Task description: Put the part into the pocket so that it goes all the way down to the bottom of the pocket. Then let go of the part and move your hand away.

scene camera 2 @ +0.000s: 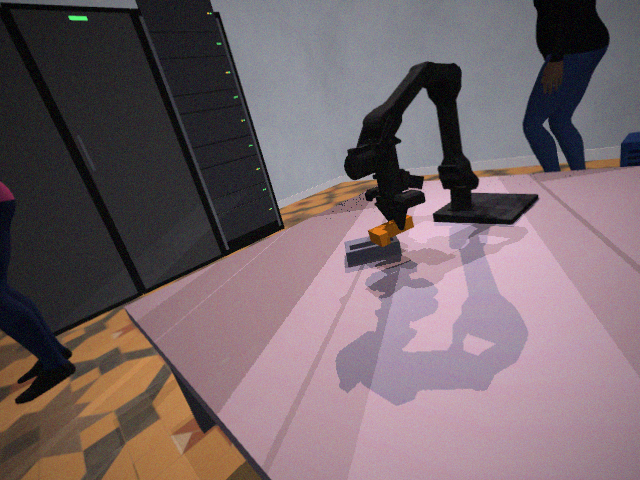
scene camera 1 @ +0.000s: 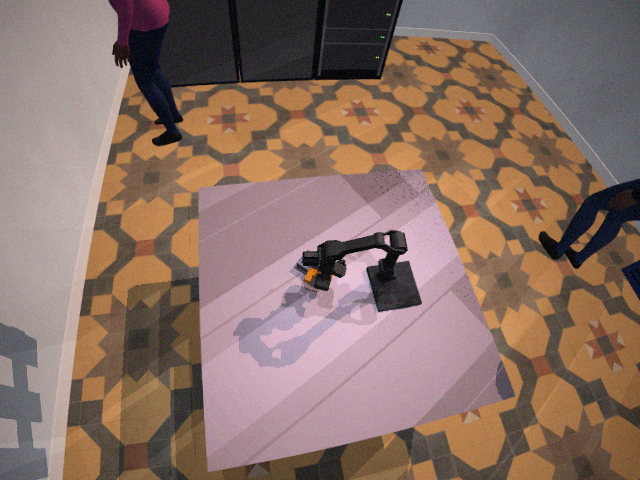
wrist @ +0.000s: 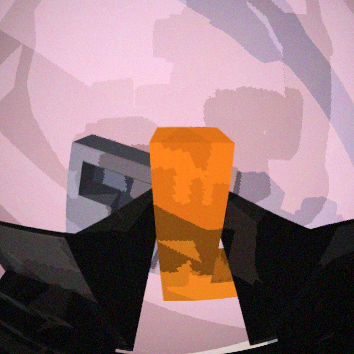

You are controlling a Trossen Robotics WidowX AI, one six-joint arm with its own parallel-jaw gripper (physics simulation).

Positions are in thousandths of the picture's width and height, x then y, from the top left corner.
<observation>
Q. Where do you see an orange L-shaped part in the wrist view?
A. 538,470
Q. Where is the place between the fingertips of my gripper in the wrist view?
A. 527,552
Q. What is my gripper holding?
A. An orange L-shaped part.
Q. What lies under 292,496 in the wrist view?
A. A grey pocket block.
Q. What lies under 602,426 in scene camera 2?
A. My gripper.
</observation>
